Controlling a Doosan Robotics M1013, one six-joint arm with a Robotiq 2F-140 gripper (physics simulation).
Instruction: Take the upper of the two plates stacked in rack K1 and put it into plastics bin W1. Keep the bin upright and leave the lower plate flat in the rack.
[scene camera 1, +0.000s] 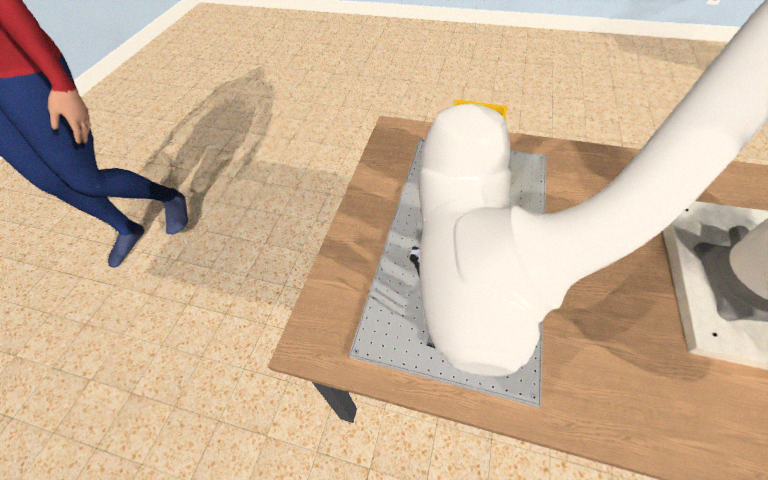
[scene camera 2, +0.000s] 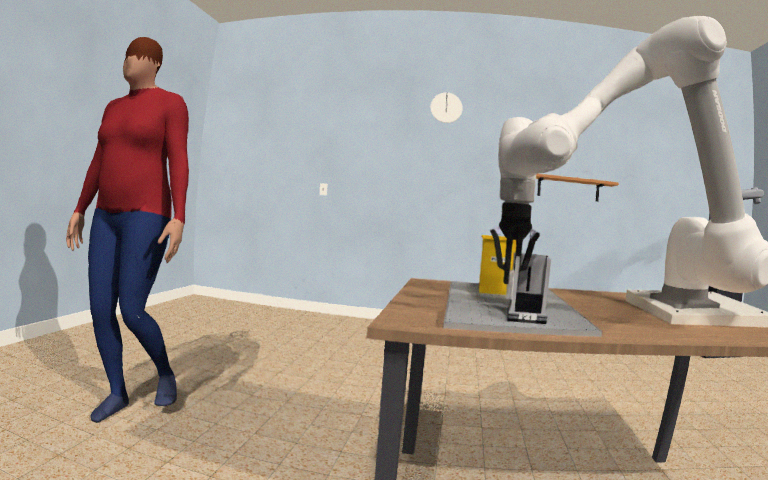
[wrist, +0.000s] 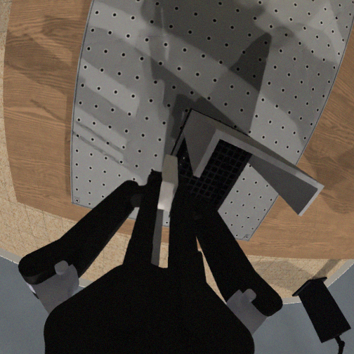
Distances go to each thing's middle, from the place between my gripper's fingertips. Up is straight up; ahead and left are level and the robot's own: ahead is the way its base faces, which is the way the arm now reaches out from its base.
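Scene:
With my hand as the reference, I find the yellow plastics bin W1 (scene camera 2: 491, 276) 50 mm behind it, 410 mm to the right of it and 50 mm above it.

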